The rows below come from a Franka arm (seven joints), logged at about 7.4 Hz.
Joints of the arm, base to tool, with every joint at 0 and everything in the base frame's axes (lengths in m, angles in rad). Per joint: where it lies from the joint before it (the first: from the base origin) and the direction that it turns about. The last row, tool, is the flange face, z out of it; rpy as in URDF.
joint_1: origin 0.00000 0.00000 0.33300 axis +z
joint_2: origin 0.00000 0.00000 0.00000 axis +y
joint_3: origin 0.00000 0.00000 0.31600 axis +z
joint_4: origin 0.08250 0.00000 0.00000 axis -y
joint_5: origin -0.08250 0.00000 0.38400 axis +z
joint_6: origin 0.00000 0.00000 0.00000 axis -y
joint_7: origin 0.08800 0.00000 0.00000 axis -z
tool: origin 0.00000 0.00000 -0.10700 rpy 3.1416 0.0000 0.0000
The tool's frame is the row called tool.
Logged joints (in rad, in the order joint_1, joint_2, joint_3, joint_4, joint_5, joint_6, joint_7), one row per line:
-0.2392 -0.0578 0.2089 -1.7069 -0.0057 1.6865 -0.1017
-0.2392 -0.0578 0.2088 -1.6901 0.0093 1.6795 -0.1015
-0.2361 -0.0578 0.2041 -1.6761 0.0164 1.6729 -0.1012
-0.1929 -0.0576 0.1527 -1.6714 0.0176 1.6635 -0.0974
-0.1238 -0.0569 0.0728 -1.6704 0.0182 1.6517 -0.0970
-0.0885 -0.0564 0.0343 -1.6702 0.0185 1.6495 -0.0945
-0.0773 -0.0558 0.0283 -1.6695 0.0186 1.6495 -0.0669
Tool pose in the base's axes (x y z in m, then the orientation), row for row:
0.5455 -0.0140 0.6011 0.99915 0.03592 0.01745 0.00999
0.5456 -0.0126 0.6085 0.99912 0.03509 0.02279 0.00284
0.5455 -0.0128 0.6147 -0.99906 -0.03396 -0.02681 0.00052
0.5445 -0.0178 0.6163 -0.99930 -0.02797 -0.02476 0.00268
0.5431 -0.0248 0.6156 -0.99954 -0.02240 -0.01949 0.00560
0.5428 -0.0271 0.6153 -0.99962 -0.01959 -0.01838 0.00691
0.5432 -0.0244 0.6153 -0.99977 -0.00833 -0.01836 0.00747
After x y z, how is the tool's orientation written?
As a quaternion, x y z w.
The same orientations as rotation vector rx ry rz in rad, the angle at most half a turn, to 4 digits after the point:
3.1191 0.1121 0.0545
3.1332 0.1100 0.0715
-3.1376 -0.1067 -0.0842
-3.1340 -0.0877 -0.0777
-3.1290 -0.0701 -0.0610
-3.1266 -0.0613 -0.0575
-3.1260 -0.0260 -0.0574

